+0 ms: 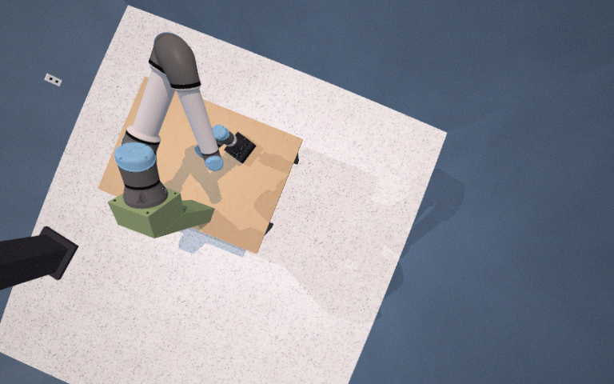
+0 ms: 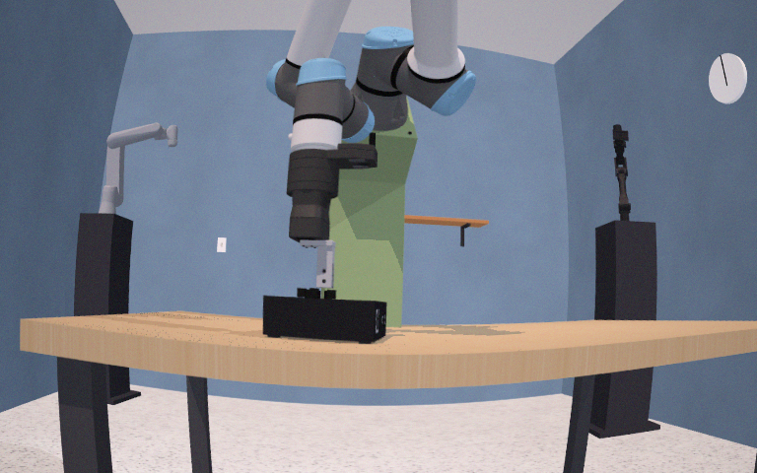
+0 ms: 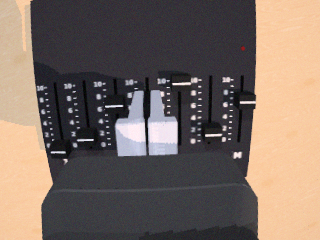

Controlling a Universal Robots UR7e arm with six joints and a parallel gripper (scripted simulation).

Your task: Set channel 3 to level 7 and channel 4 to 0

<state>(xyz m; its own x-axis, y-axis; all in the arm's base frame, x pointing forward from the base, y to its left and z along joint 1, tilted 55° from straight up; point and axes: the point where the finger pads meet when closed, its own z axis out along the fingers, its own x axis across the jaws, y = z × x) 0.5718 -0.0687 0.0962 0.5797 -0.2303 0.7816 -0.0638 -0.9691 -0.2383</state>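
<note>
My hand is 20 mm to the left of the channel 4 cap and 20 mm above it. Also, from my hand: channel 6 cap: 40 mm ahead, 30 mm to the right, 20 mm below; channel 5 cap: 20 mm below, 20 mm ahead, 10 mm to the left; channel 3 cap: 20 mm below, 20 mm behind.
</note>
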